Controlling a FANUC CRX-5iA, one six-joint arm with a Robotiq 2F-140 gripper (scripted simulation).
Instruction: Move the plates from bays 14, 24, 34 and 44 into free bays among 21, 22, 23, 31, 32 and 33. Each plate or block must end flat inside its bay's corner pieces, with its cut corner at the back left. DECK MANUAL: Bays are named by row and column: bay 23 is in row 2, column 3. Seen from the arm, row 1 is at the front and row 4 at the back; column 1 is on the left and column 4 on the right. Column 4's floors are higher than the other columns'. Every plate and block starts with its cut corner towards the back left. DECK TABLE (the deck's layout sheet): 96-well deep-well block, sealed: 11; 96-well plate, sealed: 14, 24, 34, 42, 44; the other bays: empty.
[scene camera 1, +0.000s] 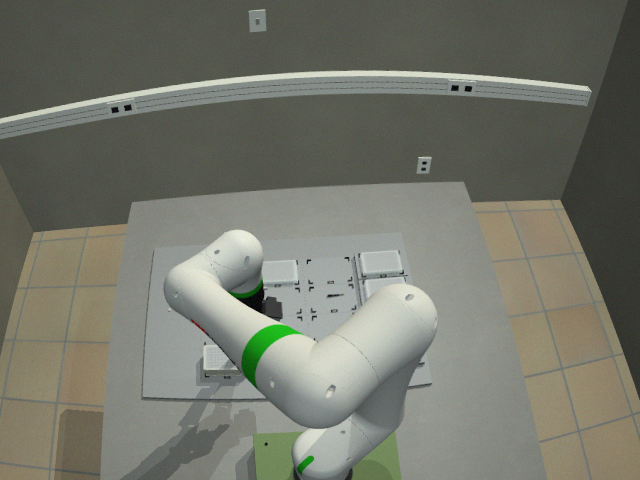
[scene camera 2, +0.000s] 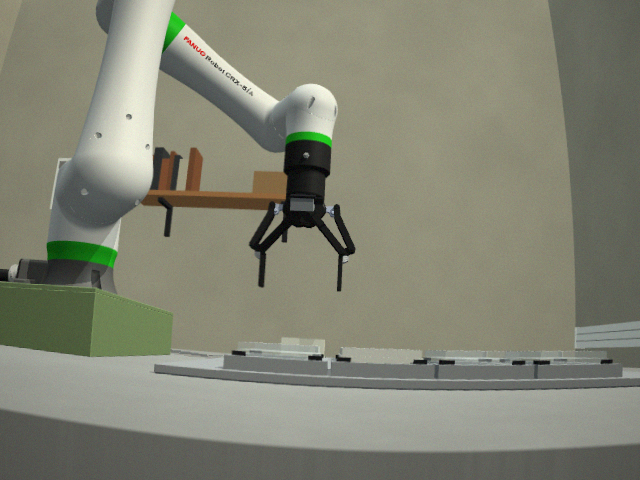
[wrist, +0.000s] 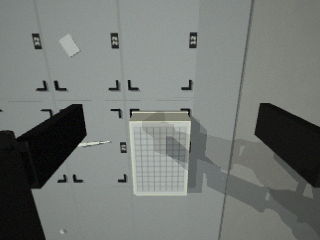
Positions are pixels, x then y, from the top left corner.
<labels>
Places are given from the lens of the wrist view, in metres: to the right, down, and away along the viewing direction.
my gripper (wrist: 170, 119): 0.01, 0.00, 0.15
sealed deep-well block (wrist: 160, 140): 0.00, 0.03, 0.26
</labels>
